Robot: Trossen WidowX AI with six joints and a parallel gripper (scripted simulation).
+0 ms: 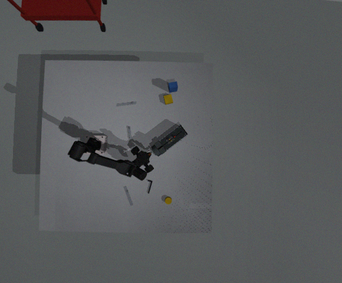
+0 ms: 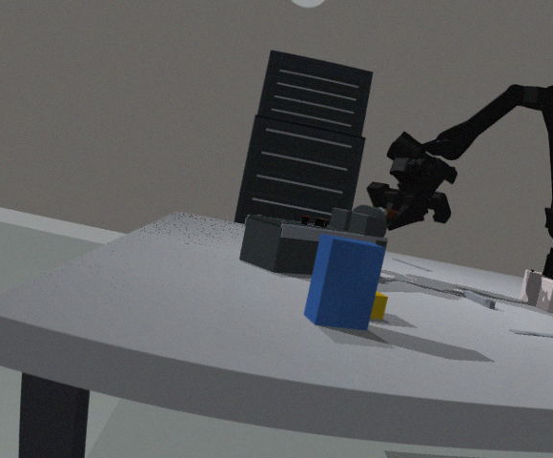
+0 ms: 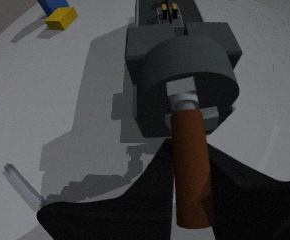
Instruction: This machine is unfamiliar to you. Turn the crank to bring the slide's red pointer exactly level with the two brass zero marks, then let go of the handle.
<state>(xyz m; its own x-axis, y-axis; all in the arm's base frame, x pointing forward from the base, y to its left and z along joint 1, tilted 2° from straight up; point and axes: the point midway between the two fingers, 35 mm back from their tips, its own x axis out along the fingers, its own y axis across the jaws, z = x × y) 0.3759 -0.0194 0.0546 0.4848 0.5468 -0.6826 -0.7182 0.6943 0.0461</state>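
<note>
My gripper tip is now 1 cm past the brown crank handle, 1 cm to the left of it and 3 cm below it. The rest, counted from my gripper tip: red pointer: 15 cm ahead, 14 cm to the left, 1 cm below; then black hex key: 2 cm ahead, 23 cm to the right, 9 cm below; then yellow block: 6 cm ahead, 41 cm to the left, 8 cm below.
</note>
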